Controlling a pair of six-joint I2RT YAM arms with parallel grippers.
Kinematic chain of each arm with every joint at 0, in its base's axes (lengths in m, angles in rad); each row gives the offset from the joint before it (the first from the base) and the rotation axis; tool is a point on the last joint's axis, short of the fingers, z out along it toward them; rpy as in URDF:
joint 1: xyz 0 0 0.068 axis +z
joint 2: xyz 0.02 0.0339 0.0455 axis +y
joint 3: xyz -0.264 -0.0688 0 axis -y
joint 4: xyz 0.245 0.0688 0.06 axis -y
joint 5: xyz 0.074 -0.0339 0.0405 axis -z
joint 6: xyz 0.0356 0 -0.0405 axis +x
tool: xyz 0 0 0 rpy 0 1.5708 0
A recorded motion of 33 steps. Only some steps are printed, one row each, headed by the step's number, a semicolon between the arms.
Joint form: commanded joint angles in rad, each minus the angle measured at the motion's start. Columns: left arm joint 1, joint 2, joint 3, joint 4, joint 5, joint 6; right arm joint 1, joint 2, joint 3, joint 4, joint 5, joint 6.
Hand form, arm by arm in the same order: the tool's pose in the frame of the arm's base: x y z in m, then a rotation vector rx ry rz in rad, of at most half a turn. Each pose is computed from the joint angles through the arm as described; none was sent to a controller.
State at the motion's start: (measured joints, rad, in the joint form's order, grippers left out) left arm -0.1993 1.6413 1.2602 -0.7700 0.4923 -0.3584; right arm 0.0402 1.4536 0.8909 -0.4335 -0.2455 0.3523
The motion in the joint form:
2: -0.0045 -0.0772 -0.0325 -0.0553 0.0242 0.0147; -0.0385 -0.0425 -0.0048 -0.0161 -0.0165 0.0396
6: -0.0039 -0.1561 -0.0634 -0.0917 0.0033 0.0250; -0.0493 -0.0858 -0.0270 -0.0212 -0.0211 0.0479
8: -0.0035 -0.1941 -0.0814 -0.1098 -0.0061 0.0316; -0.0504 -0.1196 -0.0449 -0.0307 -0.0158 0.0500
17: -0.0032 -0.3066 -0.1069 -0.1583 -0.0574 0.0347; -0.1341 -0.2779 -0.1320 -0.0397 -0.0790 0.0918
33: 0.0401 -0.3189 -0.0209 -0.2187 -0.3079 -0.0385; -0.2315 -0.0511 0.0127 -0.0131 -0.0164 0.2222
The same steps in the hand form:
2: 0.3011 -0.0802 0.2570 -0.0421 2.7678 -0.8579; 0.2809 0.0097 0.2136 0.3955 2.5370 0.4856
6: 0.2830 -0.0756 0.2682 -0.0307 2.7560 -0.8272; 0.2726 0.0069 0.2177 0.4122 2.5177 0.4918
8: 0.2737 -0.0733 0.2722 -0.0244 2.7535 -0.8126; 0.2655 0.0065 0.2200 0.4162 2.5107 0.4860
17: 0.2491 -0.0664 0.2898 -0.0239 2.7182 -0.7449; 0.2345 -0.0107 0.2291 0.5188 2.4211 0.5510
33: 0.2521 -0.0471 0.3131 -0.2551 2.6687 -0.4257; 0.2797 -0.0448 0.2214 0.8470 2.3917 0.4838

